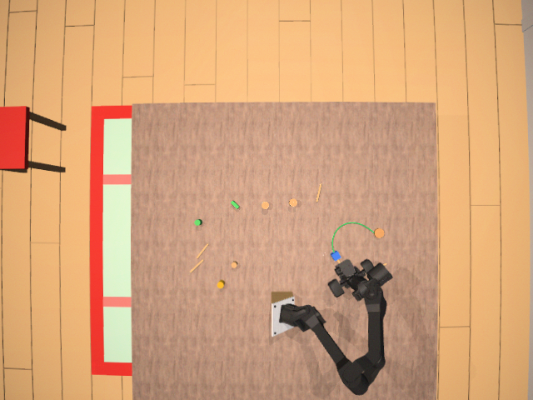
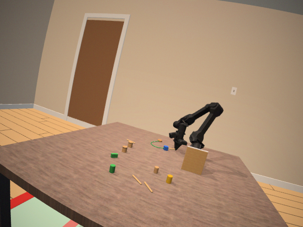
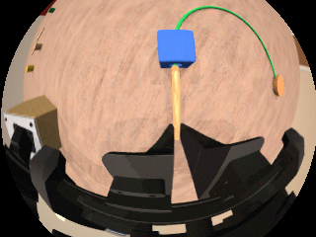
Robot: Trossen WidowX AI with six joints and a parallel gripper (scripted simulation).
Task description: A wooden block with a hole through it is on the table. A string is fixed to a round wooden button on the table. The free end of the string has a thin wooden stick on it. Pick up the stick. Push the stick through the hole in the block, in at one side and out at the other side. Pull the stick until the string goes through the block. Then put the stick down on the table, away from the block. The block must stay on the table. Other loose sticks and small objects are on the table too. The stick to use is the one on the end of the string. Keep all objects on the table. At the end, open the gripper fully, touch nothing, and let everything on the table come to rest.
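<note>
My gripper tip is now 6 cm short of the blue block, 5 cm to the right of it and 1 cm below it. Also, from my gripper tip: yellow peg: 12 cm behind, 50 cm to the left, 1 cm above; round wooden button: 18 cm ahead, 12 cm to the right; thin wooden stick: 3 cm ahead, 3 cm to the left, 1 cm above.
</note>
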